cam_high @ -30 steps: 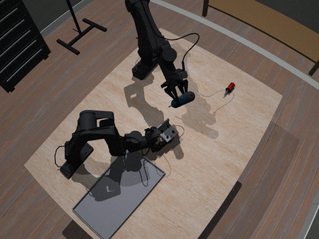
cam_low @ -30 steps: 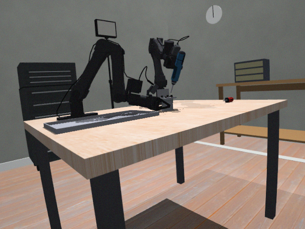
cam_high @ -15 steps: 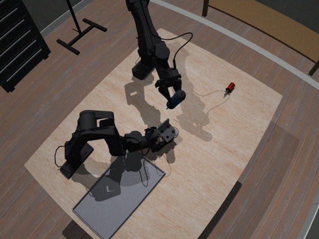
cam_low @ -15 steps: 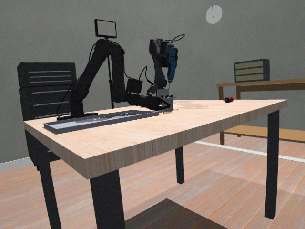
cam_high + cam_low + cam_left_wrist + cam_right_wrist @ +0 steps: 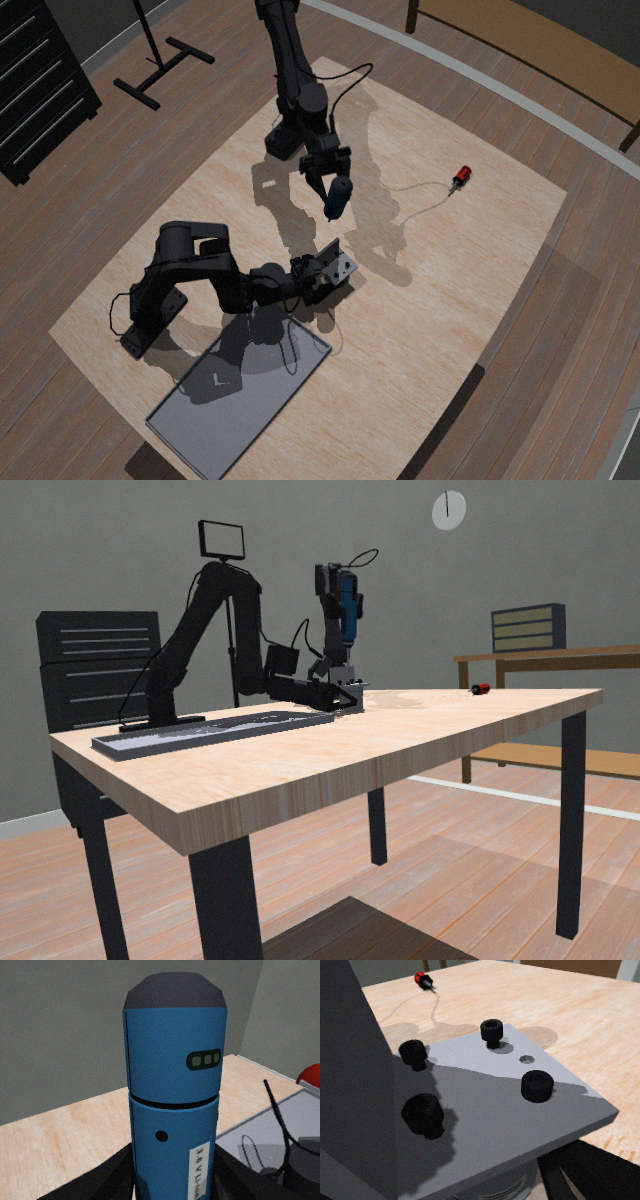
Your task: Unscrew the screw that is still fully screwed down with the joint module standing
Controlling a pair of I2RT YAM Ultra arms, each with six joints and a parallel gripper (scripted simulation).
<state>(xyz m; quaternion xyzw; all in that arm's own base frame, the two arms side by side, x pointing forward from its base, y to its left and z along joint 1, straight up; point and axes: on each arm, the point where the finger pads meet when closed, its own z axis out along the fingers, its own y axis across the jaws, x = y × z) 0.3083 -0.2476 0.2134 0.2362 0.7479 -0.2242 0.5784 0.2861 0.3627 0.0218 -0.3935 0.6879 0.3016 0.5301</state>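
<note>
The grey bracket is 50 mm above my right hand. Round my right hand: shallow grey tray 50 mm behind, 350 mm to the right, 20 mm below; small red-handled screwdriver 150 mm ahead, 410 mm to the left, 10 mm below.
</note>
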